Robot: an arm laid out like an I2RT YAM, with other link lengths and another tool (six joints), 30 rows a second.
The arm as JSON. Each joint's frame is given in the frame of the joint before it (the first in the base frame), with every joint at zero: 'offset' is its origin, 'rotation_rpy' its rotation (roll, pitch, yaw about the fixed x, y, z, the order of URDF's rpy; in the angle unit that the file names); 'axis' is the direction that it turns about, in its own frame. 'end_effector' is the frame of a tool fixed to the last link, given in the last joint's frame.
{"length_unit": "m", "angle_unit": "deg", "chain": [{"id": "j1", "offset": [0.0, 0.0, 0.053], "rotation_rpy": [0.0, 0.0, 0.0], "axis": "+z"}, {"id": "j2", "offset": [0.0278, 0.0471, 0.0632], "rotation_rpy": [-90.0, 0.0, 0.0], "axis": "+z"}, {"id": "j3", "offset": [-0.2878, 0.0, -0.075], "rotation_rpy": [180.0, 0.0, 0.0], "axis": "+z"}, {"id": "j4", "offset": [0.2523, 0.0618, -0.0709], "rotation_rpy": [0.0, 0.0, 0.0], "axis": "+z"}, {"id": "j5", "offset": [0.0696, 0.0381, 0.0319], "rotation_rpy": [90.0, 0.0, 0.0], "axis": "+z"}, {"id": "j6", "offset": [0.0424, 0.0, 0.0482], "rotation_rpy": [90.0, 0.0, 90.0], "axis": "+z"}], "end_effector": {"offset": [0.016, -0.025, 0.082], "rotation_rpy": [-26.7, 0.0, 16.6]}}
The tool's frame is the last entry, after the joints.
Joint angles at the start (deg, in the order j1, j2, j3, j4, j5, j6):
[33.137 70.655 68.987 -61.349 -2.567 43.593]
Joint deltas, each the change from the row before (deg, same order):
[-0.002 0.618 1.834 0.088 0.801 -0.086]
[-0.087 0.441 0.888 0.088 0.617 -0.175]
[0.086 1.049 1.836 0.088 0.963 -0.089]
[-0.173 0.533 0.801 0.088 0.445 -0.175]
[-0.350 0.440 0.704 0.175 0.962 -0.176]
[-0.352 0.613 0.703 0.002 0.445 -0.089]
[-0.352 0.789 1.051 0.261 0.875 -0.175]
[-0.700 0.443 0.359 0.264 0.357 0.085]
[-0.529 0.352 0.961 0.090 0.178 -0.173]
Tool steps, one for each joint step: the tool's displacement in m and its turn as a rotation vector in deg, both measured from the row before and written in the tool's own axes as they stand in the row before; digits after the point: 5 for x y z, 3 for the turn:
[-0.00698 -0.00275 -0.00732 1.344 -0.593 -0.448]
[-0.00313 -0.00250 -0.00339 0.839 -0.071 -0.161]
[-0.00708 -0.00401 -0.00526 1.235 -0.184 -0.288]
[-0.00269 -0.00290 -0.00239 0.638 -0.025 -0.040]
[-0.00143 -0.00421 -0.00344 1.202 0.121 0.208]
[-0.00146 -0.00370 -0.00172 0.580 0.121 0.303]
[-0.00314 -0.00528 -0.00328 1.169 0.022 0.175]
[0.00029 -0.00486 -0.00152 0.696 -0.099 0.725]
[-0.00232 -0.00369 -0.00431 0.736 -0.450 0.124]

